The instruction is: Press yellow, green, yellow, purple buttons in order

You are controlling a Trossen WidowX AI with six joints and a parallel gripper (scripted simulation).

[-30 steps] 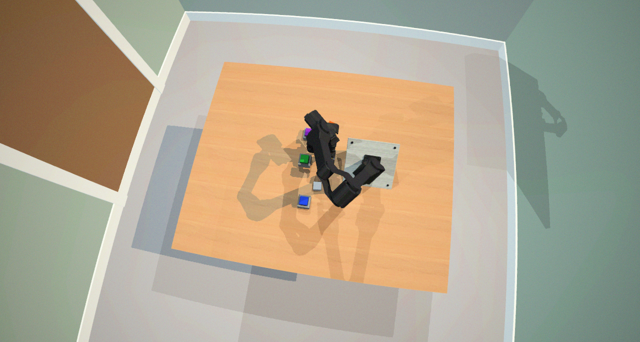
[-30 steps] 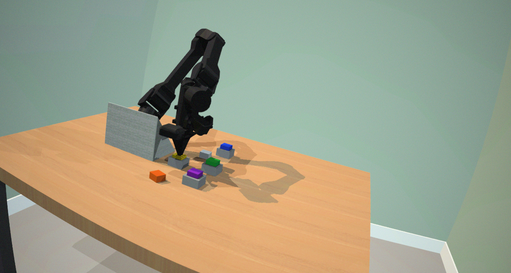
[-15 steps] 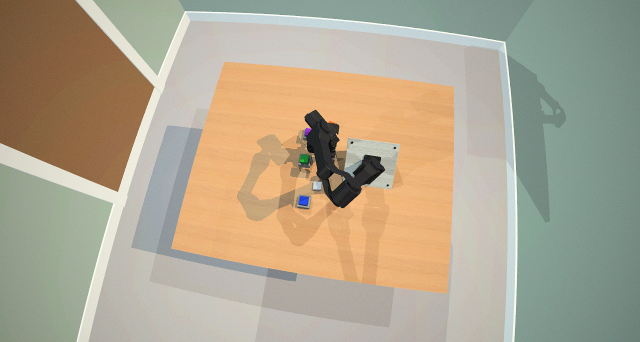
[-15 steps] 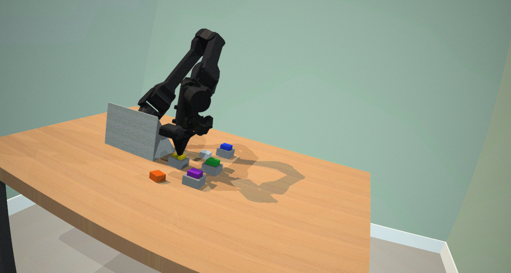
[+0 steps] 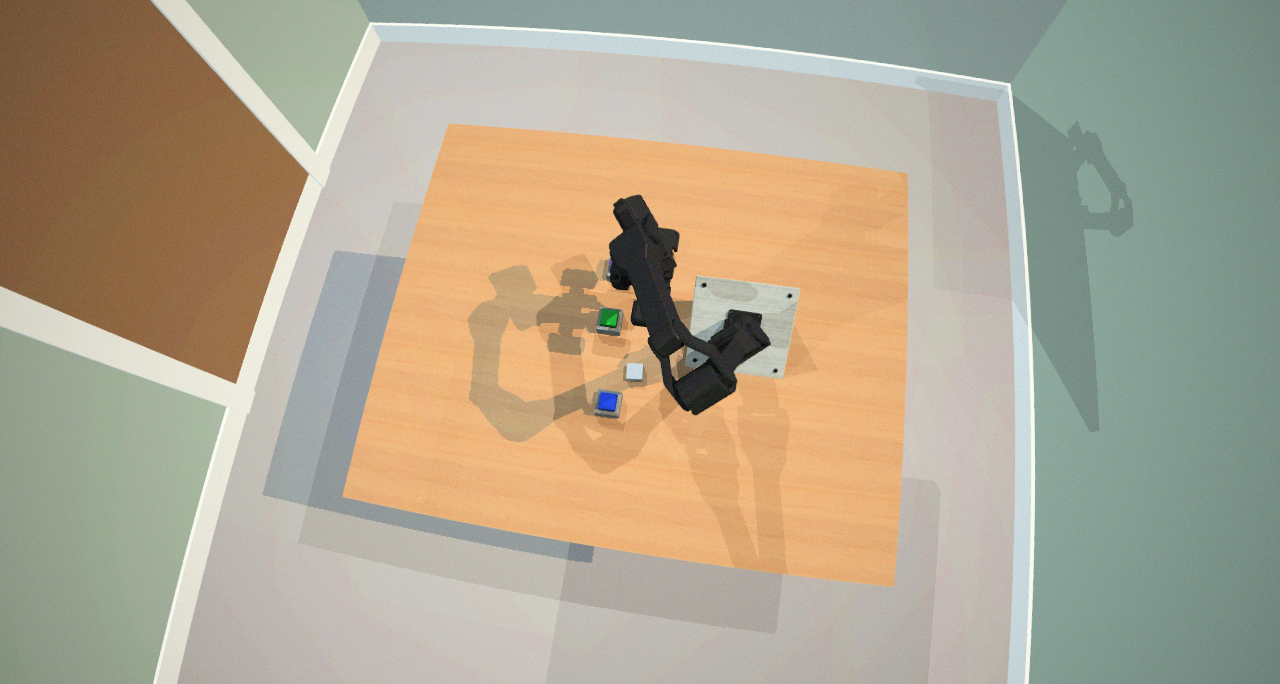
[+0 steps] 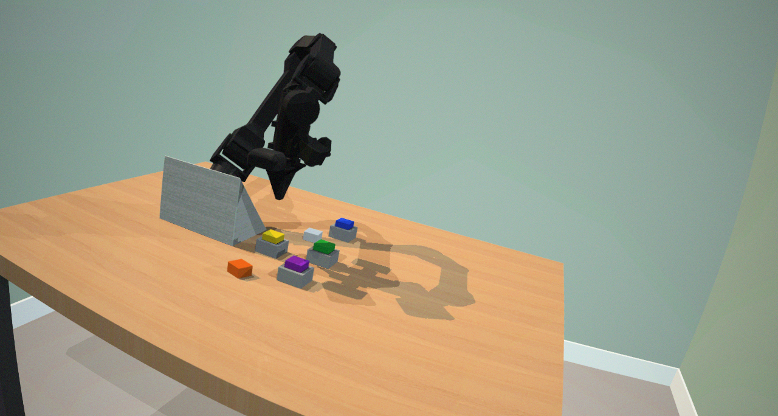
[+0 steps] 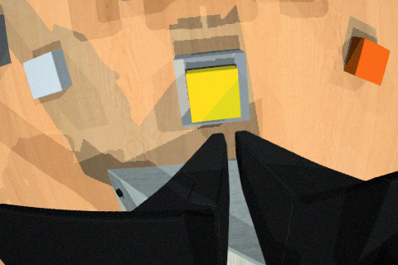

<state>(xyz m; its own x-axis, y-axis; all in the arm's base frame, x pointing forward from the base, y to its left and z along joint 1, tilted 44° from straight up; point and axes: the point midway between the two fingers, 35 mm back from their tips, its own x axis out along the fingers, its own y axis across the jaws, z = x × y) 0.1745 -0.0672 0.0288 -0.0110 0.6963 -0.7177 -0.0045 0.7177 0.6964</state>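
The orange block lies 1 cm ahead of my gripper tip, 13 cm to the right of it and 10 cm below it.
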